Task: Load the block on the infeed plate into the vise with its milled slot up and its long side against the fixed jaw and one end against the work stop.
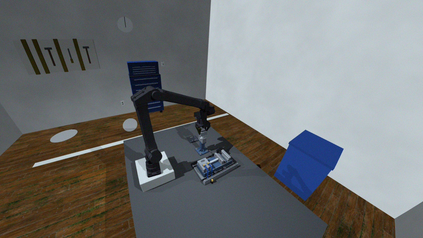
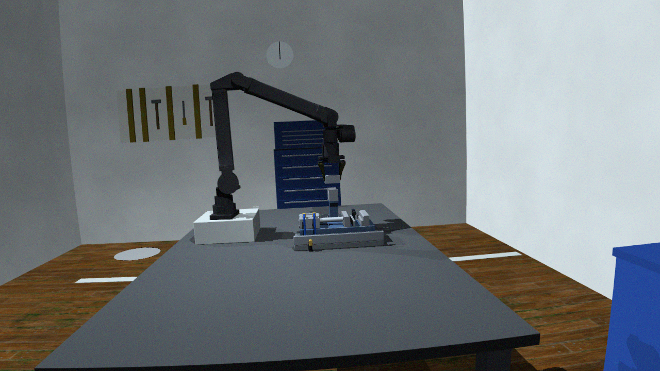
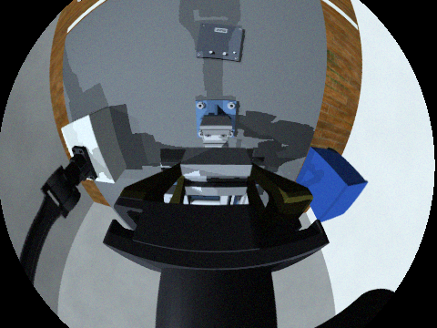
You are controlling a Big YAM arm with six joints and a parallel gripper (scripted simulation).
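The vise is 2 cm ahead of my hand, 21 cm to the right of it and 16 cm below it. Also, from my hand: air cylinder: 8 cm behind, 22 cm to the right, 12 cm below; then part: right at my hand.
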